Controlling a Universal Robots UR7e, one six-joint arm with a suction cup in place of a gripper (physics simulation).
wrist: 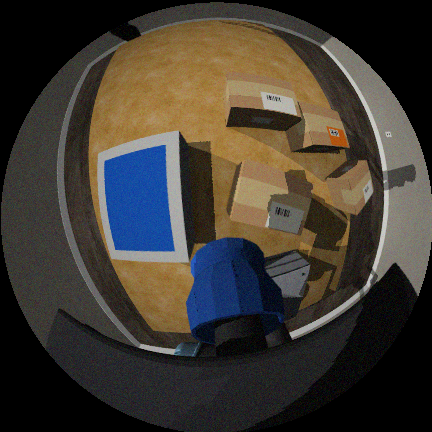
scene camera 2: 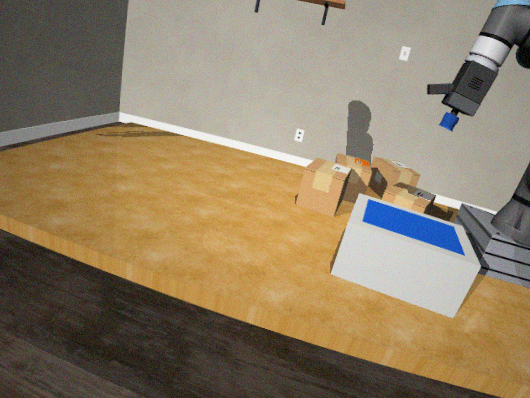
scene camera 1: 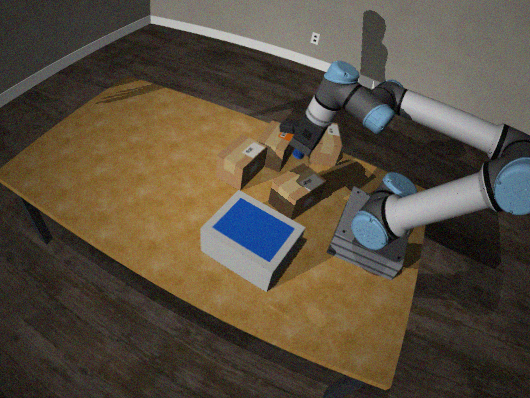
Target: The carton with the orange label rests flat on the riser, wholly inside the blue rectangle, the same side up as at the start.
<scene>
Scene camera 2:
grey riser with blue rectangle: 423, 260, on the table
</scene>
